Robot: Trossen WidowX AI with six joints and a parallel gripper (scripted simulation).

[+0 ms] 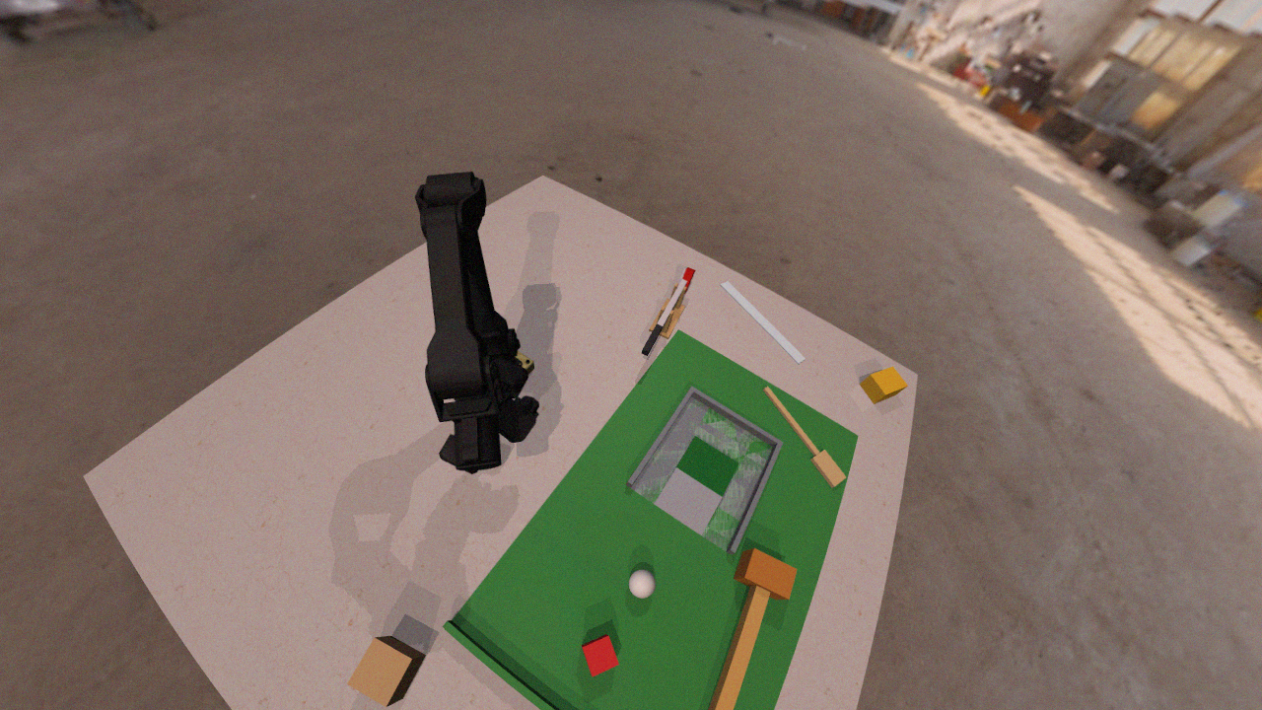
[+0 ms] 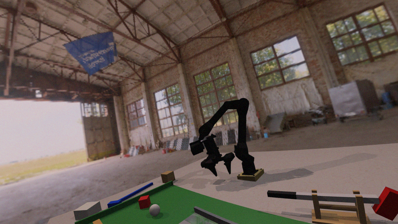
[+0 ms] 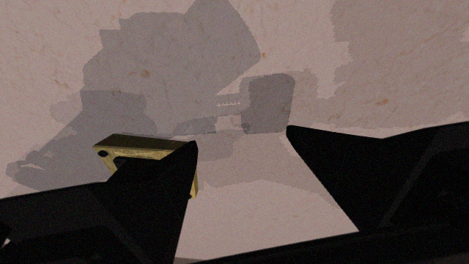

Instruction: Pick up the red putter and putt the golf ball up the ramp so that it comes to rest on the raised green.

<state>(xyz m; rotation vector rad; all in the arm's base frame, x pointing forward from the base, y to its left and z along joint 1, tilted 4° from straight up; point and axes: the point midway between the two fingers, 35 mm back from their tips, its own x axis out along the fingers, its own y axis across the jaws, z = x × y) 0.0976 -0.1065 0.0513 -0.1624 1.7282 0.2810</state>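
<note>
The red putter lies 450 mm to the left of my gripper tip, 90 mm ahead of it and 20 mm above it. Round my gripper tip: white golf ball: 360 mm ahead, 40 mm to the right, 10 mm below; red cube: 370 mm ahead, 160 mm to the right, 10 mm below; tan block: 350 mm to the right, 150 mm ahead.
</note>
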